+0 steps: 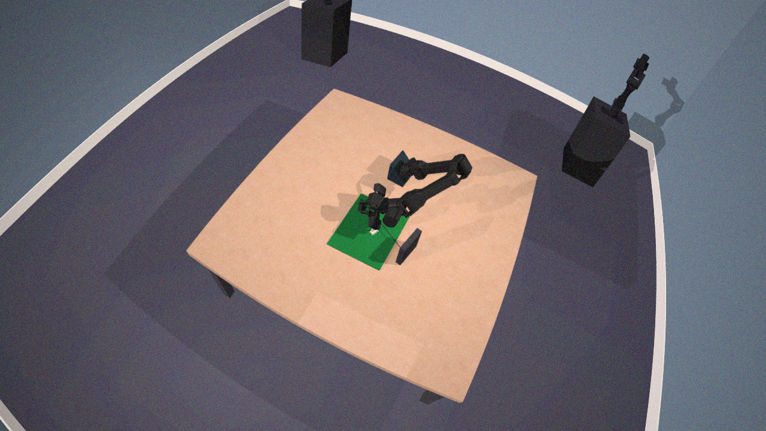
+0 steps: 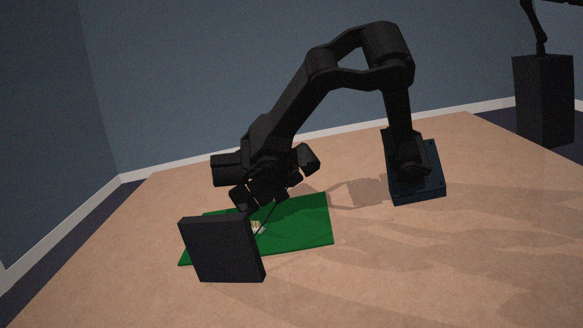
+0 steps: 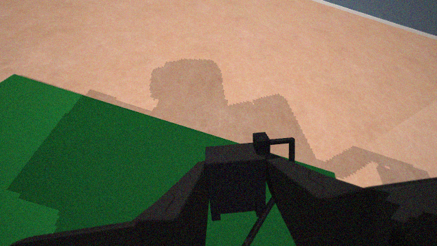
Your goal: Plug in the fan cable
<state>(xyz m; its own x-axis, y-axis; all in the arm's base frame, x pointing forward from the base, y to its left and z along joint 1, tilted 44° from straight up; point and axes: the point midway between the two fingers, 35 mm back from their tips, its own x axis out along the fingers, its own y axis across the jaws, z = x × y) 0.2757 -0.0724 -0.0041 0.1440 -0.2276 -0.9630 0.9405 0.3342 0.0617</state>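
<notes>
Now: gripper tip 5 cm short of the green board, 7 cm to the right of it and 6 cm above it. Round my gripper tip: dark fan (9 cm ahead, 24 cm to the left, 1 cm above); black plug (1 cm to the left, 1 cm below).
</notes>
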